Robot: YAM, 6 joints.
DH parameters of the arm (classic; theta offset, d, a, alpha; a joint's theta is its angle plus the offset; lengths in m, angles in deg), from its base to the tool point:
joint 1: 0 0.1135 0.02 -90
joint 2: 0 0 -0.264 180
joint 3: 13.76 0 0.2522 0
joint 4: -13.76 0 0.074 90
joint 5: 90 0 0 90
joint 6: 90 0.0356 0 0
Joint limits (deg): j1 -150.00..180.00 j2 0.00..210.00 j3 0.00..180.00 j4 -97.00..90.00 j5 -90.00..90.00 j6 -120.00..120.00
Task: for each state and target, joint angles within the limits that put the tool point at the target. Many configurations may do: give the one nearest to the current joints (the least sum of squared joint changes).
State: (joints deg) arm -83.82 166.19 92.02 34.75 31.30 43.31
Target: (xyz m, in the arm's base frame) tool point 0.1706 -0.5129 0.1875
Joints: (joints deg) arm -69.59 135.74 96.16 39.37 32.25 43.31
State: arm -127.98 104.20 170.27 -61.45 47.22 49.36
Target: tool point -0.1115 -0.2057 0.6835
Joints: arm -114.07 109.19 173.46 -19.38 30.17 49.36
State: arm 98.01 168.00 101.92 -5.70 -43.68 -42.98
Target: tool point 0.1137 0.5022 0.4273
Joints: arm 74.61 126.71 132.70 3.69 -41.55 -42.98
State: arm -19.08 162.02 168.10 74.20 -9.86 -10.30
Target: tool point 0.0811 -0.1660 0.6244
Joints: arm -64.18 126.29 180.00 89.81 -1.14 -10.30
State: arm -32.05 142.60 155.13 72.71 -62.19 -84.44
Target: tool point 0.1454 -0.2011 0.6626
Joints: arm -60.45 116.44 162.33 55.04 -50.08 -84.44
